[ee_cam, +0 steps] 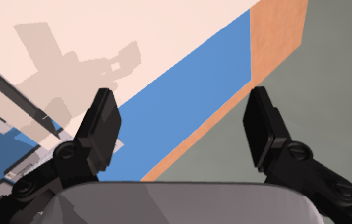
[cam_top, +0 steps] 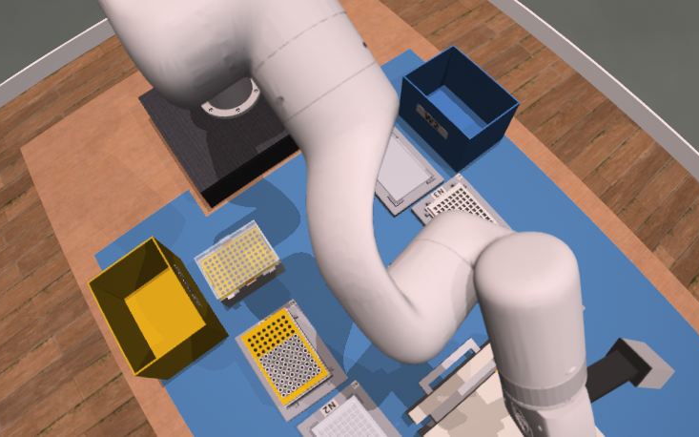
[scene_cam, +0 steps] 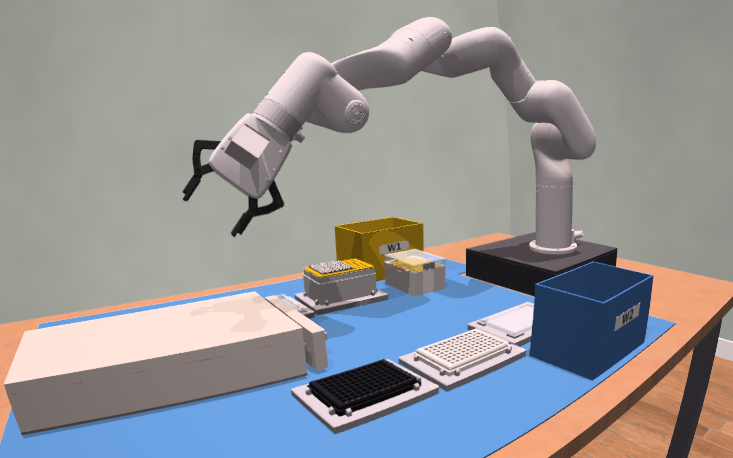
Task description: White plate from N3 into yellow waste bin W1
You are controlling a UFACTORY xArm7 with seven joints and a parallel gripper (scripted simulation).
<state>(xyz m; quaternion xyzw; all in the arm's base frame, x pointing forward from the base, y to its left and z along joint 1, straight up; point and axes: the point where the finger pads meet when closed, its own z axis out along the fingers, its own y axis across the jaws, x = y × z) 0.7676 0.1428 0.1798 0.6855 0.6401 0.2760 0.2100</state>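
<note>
Now: hand 340 mm past the white plate, 230 mm above it and 140 mm to the right of it. Also, from my hand: black plate 230 mm below, 180 mm to the left, 160 mm behind; cooler 210 mm below, 60 mm ahead, 20 mm to the left; yellow tip rack 260 mm behind, 250 mm to the right, 190 mm below.
</note>
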